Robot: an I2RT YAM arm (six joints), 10 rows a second.
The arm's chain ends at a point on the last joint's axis. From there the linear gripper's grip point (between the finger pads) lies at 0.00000 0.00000 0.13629 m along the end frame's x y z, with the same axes.
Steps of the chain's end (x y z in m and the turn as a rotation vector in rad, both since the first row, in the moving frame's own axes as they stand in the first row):
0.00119, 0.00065, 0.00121, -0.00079, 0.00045, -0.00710
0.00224, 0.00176, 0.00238, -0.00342, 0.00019, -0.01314
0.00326, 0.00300, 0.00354, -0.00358, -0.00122, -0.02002
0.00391, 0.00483, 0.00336, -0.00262, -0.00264, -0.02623
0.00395, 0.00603, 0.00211, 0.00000, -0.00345, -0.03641
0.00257, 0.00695, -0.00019, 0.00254, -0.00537, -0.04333
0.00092, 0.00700, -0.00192, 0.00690, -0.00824, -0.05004
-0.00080, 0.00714, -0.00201, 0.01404, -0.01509, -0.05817
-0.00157, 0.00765, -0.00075, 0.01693, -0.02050, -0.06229
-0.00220, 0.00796, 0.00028, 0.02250, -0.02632, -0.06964
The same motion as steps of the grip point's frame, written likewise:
0.00125, 0.00076, 0.00121, -0.00079, 0.00045, -0.00710
0.00227, 0.00223, 0.00238, -0.00342, 0.00019, -0.01314
0.00310, 0.00349, 0.00354, -0.00358, -0.00122, -0.02002
0.00355, 0.00519, 0.00336, -0.00262, -0.00264, -0.02623
0.00348, 0.00604, 0.00211, 0.00000, -0.00345, -0.03641
0.00183, 0.00662, -0.00019, 0.00254, -0.00537, -0.04333
-0.00023, 0.00609, -0.00193, 0.00690, -0.00824, -0.05004
-0.00291, 0.00529, -0.00204, 0.01404, -0.01509, -0.05817
-0.00443, 0.00543, -0.00080, 0.01693, -0.02050, -0.06229
-0.00589, 0.00502, 0.00020, 0.02250, -0.02632, -0.06964

